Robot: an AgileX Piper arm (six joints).
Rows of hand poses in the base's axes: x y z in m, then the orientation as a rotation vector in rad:
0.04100, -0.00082, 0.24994, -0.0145, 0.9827, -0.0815
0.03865, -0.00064, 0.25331, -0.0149, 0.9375, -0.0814
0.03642, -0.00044, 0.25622, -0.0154, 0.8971, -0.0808
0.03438, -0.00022, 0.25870, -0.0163, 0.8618, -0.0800
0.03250, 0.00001, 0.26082, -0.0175, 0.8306, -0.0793
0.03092, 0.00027, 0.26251, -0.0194, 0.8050, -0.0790
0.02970, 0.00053, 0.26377, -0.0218, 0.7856, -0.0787
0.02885, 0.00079, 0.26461, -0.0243, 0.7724, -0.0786
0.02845, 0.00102, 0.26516, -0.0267, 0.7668, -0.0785
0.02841, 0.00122, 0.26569, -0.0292, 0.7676, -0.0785
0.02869, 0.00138, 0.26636, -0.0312, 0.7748, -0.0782
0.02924, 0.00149, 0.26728, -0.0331, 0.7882, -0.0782
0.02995, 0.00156, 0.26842, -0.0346, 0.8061, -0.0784
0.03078, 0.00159, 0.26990, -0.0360, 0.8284, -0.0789
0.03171, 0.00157, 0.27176, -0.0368, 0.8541, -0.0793
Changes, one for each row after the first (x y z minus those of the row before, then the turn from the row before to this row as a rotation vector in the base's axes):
-0.00235, 0.00018, 0.00337, -0.0019, -0.0451, 0.0011
-0.00223, 0.00020, 0.00291, -0.0016, -0.0403, 0.0015
-0.00204, 0.00022, 0.00248, -0.0017, -0.0352, 0.0017
-0.00188, 0.00023, 0.00212, -0.0019, -0.0311, 0.0017
-0.00158, 0.00026, 0.00169, -0.0025, -0.0255, 0.0015
-0.00122, 0.00026, 0.00126, -0.0027, -0.0193, 0.0016
-0.00085, 0.00026, 0.00084, -0.0027, -0.0131, 0.0013
-0.00040, 0.00023, 0.00055, -0.0023, -0.0055, 0.0011
-0.00004, 0.00020, 0.00053, -0.0022, 0.0009, 0.0009
0.00028, 0.00016, 0.00067, -0.0015, 0.0073, 0.0008
0.00055, 0.00011, 0.00092, -0.0013, 0.0135, 0.0004
0.00071, 0.00007, 0.00114, -0.0008, 0.0179, -0.0001
0.00083, 0.00003, 0.00148, -0.0007, 0.0223, -0.0005
0.00093, -0.00002, 0.00186, 0.0000, 0.0257, -0.0008

